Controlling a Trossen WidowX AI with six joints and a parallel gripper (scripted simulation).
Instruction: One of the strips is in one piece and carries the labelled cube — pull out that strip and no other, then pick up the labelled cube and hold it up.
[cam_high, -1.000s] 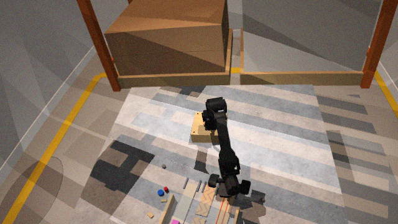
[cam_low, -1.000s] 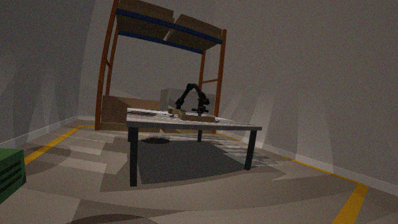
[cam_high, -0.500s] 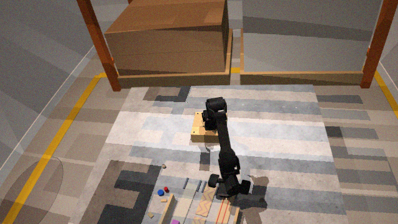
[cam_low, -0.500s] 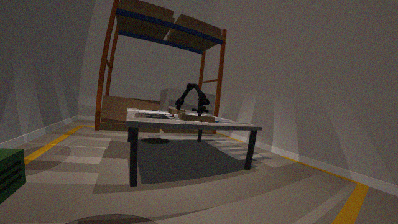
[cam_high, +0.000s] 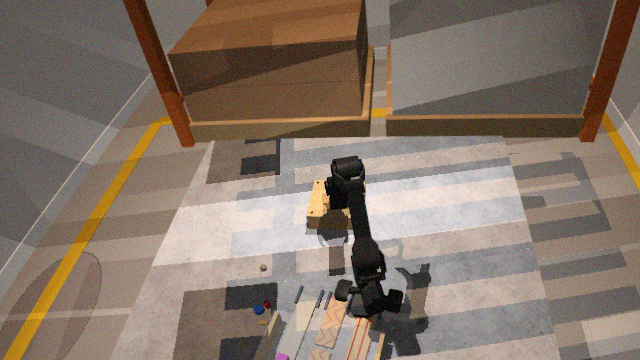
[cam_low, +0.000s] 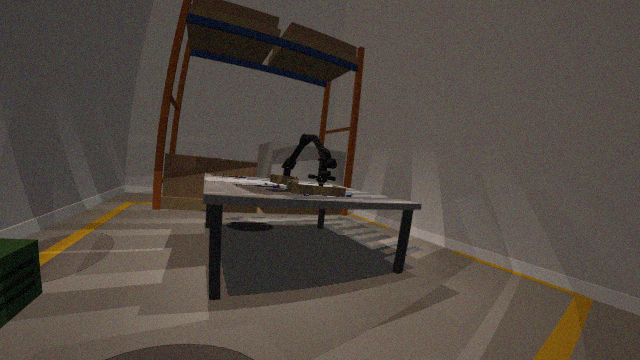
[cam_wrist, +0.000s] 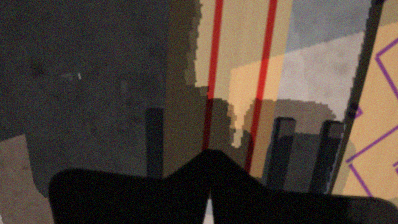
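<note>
The labelled cube is 20 cm ahead of my gripper tip, 8 cm to the right of it and 2 cm above it. Also, from my gripper tip: red piece: 5 cm behind, 31 cm to the right, 1 cm above.
</note>
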